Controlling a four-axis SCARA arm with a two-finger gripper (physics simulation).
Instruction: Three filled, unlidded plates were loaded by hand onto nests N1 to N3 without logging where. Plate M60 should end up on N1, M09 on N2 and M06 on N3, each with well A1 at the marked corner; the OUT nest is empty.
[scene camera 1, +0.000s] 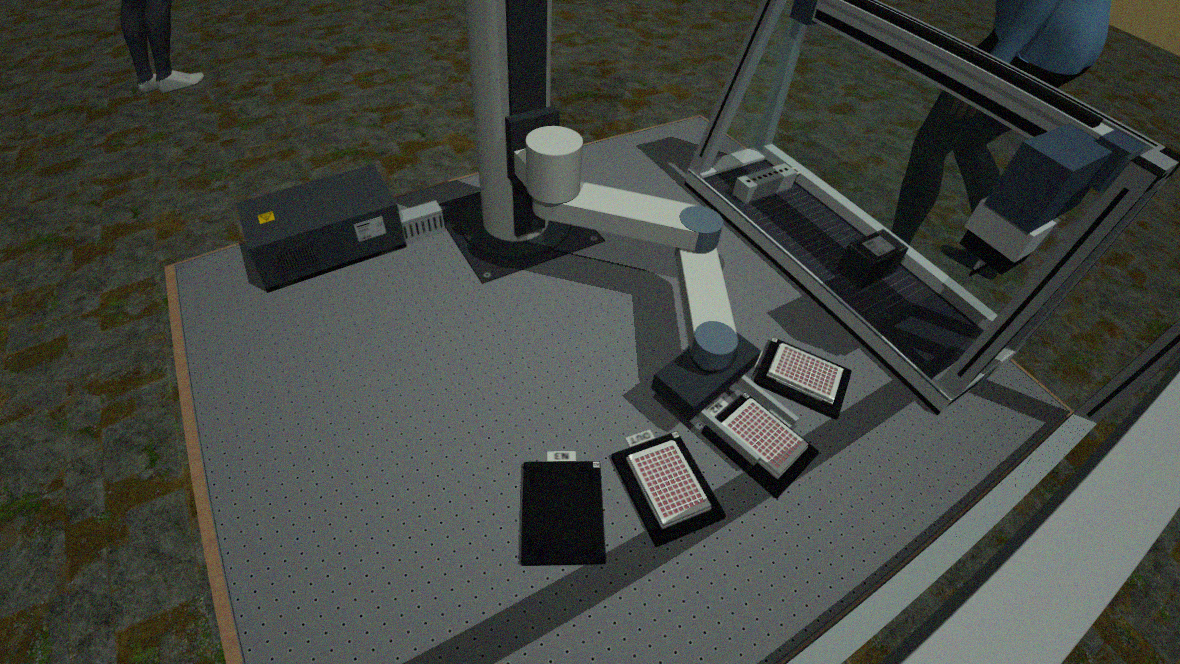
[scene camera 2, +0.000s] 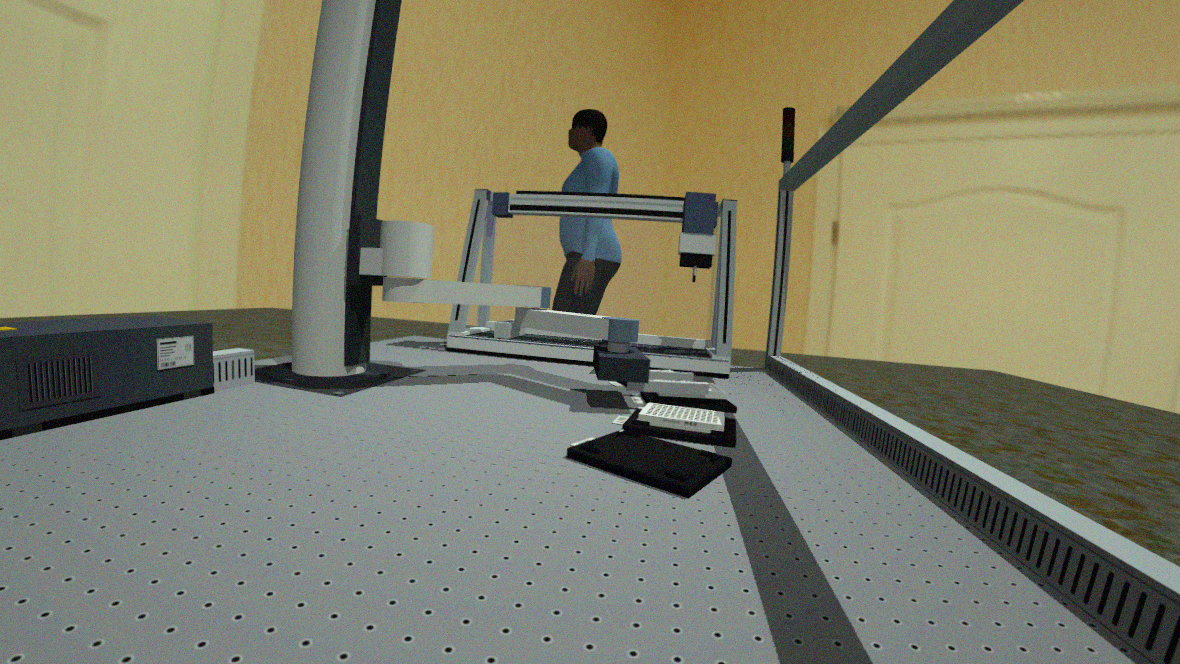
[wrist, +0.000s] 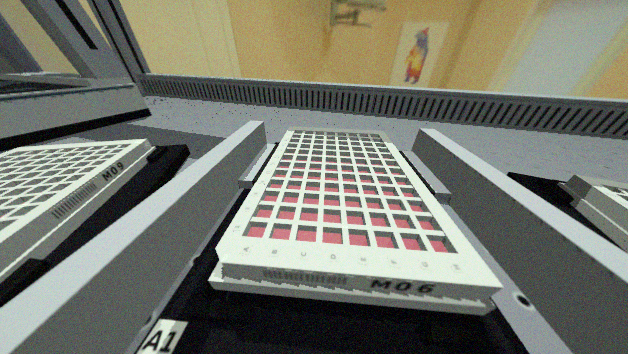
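Pixels of known places: gripper, fingertip midpoint: (scene camera 1: 776, 441) (scene camera 2: 700, 383) (wrist: 338, 139); arm's base, link origin: (scene camera 1: 516, 227) (scene camera 2: 329, 378).
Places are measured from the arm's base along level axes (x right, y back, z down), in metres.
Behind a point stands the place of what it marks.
My gripper (scene camera 1: 763, 437) @(x -0.107, y -0.742, z -0.054 m) (wrist: 338, 139) @(x -0.107, y -0.742, z -0.054 m) is shut on plate M06 (scene camera 1: 765, 439) @(x -0.100, y -0.727, z -0.044 m) (wrist: 340, 205) @(x -0.097, y -0.686, z -0.048 m), its pads against both long sides. The plate is level, slightly above nest N2 (scene camera 1: 778, 487) @(x -0.071, y -0.800, z -0.025 m) (wrist: 240, 325) @(x -0.122, y -0.645, z -0.025 m); its row letter A is on the side of the A1 mark (wrist: 162, 340) @(x -0.143, y -0.635, z -0.025 m). Plate M09 (wrist: 75, 185) @(x -0.238, y -0.668, z -0.039 m) (scene camera 1: 804, 371) @(x -0.270, y -0.652, z -0.036 m) sits on the right-hand nest (scene camera 1: 840, 404) @(x -0.286, y -0.737, z -0.025 m) in scene camera 1, whose sign is hidden. A third plate (scene camera 1: 668, 483) @(x 0.084, y -0.707, z -0.035 m) (scene camera 2: 680, 415) @(x 0.091, y -0.700, z -0.037 m) (wrist: 607, 207) @(x 0.046, y -0.742, z -0.034 m), label too small to read, sits on nest OUT (scene camera 1: 693, 524) @(x 0.086, y -0.779, z -0.025 m). Nest N3 (scene camera 1: 562, 512) @(x 0.248, y -0.664, z -0.025 m) (scene camera 2: 643, 462) @(x 0.276, y -0.653, z -0.025 m) is empty.
A gantry frame (scene camera 2: 594, 204) @(x -0.623, y -0.427, z -0.482 m) stands beyond the right-hand nest. The arm's column (scene camera 1: 491, 123) @(x 0.062, y -0.042, z -0.300 m) (scene camera 2: 330, 189) @(x 0.065, y -0.038, z -0.374 m) stands behind the nests. A dark control box (scene camera 1: 325, 231) @(x 0.401, y 0.035, z -0.115 m) (scene camera 2: 99, 371) @(x 0.426, y 0.034, z -0.075 m) is at the back left. A slotted rail (scene camera 2: 973, 487) @(x 0.336, y -1.004, z -0.046 m) (wrist: 350, 97) @(x -0.122, y -1.004, z -0.040 m) runs along the bench edge.
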